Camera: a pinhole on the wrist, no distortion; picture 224 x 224 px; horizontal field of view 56.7 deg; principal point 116.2 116.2 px. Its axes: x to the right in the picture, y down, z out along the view. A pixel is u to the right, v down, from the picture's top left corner.
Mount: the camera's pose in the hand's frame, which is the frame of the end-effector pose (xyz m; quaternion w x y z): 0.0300 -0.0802 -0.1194 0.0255 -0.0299 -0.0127 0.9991
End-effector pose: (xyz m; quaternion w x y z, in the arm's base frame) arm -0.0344 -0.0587 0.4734 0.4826 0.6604 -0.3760 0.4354
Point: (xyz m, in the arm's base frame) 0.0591 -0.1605 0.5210
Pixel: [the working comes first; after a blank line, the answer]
In the camera's frame: -0.0657 -0.0437 0.2255

55.8 76.0
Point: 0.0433 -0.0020 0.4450
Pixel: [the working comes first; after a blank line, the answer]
In the camera's frame: 0.0288 0.0135 0.0878

184.3 148.1
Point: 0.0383 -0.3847 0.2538
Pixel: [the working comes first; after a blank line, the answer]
In the camera's frame: 0.1588 -0.0310 0.4930

183.1 103.1
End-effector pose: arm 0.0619 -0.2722 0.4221 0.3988 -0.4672 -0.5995 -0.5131
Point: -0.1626 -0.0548 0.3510
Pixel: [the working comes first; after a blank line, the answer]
In the camera's frame: -0.0178 0.1377 0.3483

105.6 198.2
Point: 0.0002 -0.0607 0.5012
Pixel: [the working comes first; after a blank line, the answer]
In the camera's frame: -0.1087 -0.0605 0.3086

43.0 75.5
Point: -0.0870 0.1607 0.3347
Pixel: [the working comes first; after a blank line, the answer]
In the camera's frame: -0.0249 0.0548 0.5616

107.0 136.4
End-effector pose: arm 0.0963 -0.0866 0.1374 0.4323 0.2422 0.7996 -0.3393
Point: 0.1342 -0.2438 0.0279
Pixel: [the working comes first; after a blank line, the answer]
In the camera's frame: -0.0453 -0.0494 0.2976

84.6 81.7
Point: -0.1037 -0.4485 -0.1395
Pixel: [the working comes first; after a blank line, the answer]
In the camera's frame: -0.3076 0.1750 0.3831

outside the picture
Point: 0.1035 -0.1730 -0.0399
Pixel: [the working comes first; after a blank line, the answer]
In the camera's frame: -0.1203 -0.1001 0.2491

15.9 32.8
